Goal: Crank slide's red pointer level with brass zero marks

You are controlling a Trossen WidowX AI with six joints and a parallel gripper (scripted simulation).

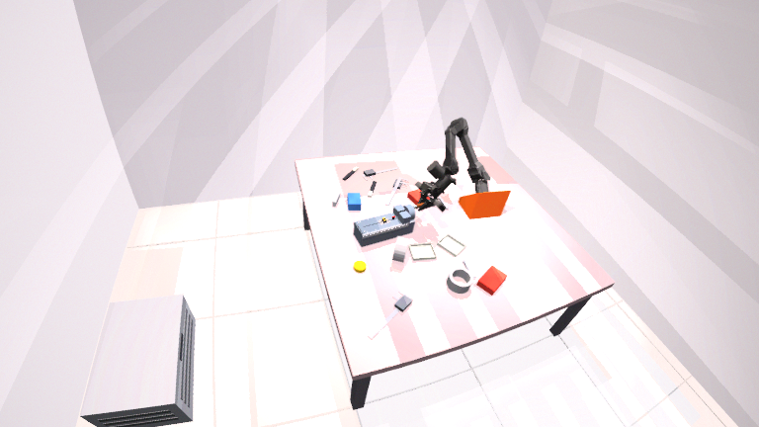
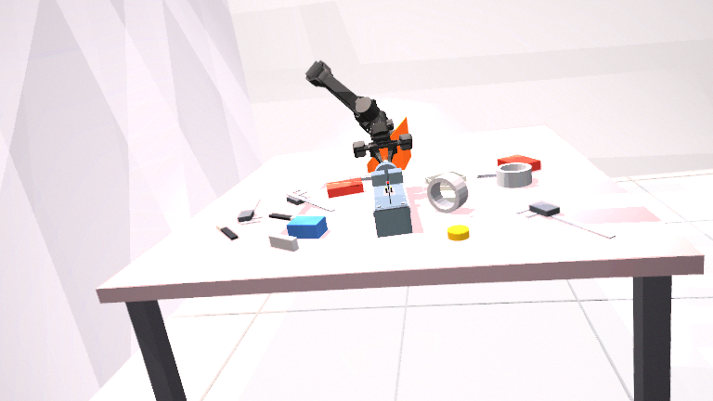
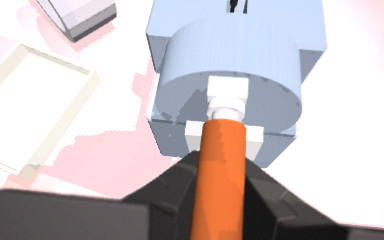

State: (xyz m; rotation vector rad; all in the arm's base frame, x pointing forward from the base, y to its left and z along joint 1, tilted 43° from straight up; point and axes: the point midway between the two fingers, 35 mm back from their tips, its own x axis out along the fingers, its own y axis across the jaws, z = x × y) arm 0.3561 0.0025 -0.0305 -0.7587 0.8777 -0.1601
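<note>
Now: gripper tip 120 mm short of the red pointer, 20 mm to the right of it and 10 mm above it. Also, from my gripper tip: orange handle: 20 mm behind, 20 mm above; yellow disc: 320 mm ahead, 190 mm to the left, 90 mm below; blue block: 240 mm ahead, 200 mm to the right, 80 mm below.
</note>
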